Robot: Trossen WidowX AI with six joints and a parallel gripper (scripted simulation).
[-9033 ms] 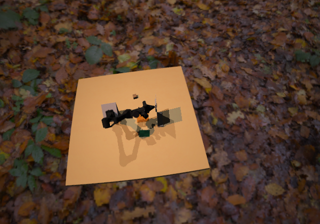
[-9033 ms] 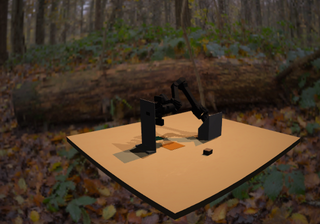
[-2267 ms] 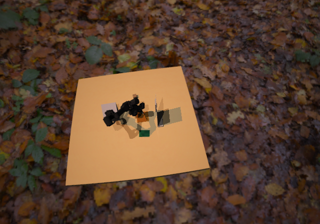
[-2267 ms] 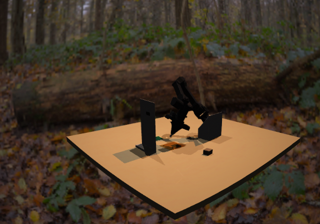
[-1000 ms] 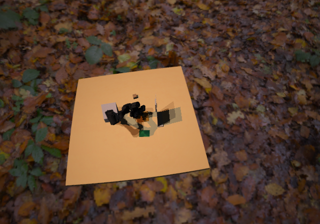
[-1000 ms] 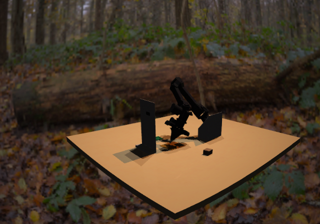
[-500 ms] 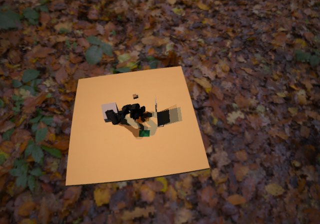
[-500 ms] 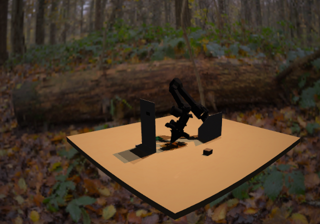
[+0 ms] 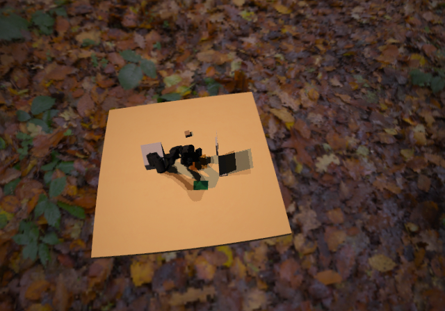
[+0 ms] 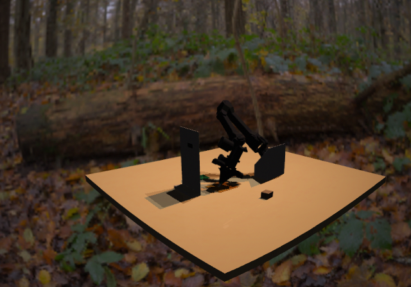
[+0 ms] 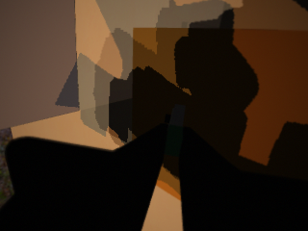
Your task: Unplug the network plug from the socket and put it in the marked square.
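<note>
Now: the network plug right at my gripper tip. Also, from my gripper tip: upright panel (14 cm ahead, 6 cm to the right, 12 cm above); then marked square (2 cm below); then green flat piece (2 cm behind, 19 cm to the right, 2 cm below).
</note>
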